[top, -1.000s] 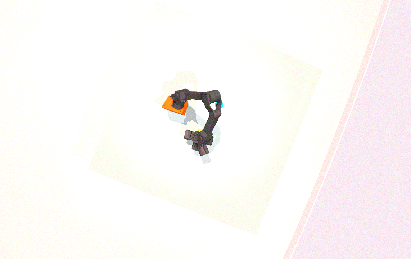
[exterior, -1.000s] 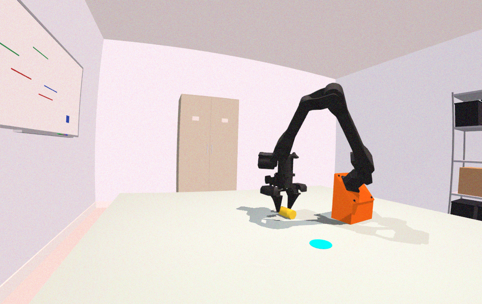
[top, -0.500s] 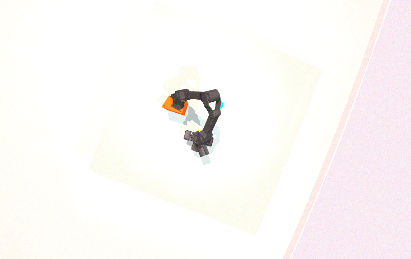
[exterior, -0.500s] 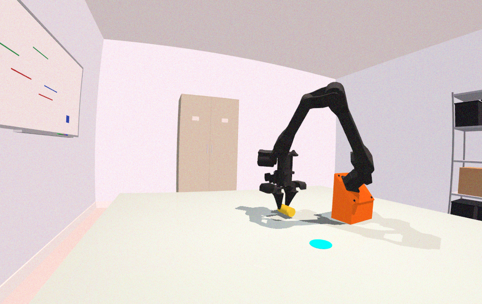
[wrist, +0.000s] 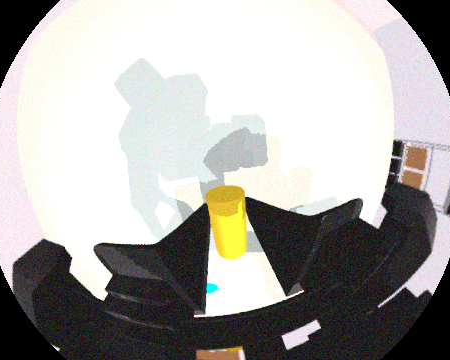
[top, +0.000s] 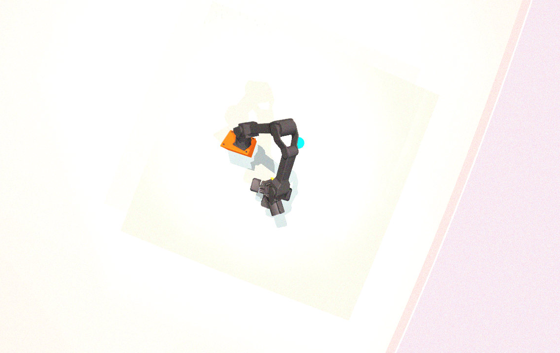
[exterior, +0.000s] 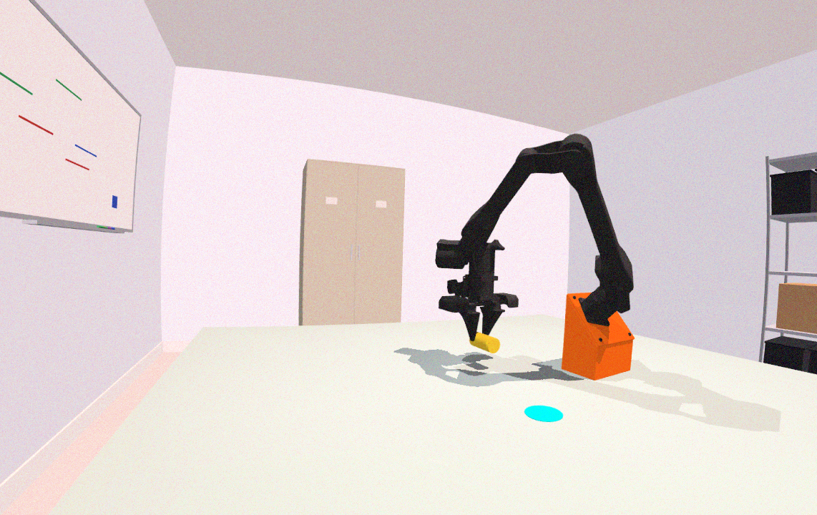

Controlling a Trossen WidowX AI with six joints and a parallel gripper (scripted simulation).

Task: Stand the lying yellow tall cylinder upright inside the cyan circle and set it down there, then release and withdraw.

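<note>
Now: the cyan circle 270 mm to the left of my gripper tip, 50 mm below it and 10 mm ahead of it. Round my gripper tip: yellow cylinder: 20 mm to the left.
</note>
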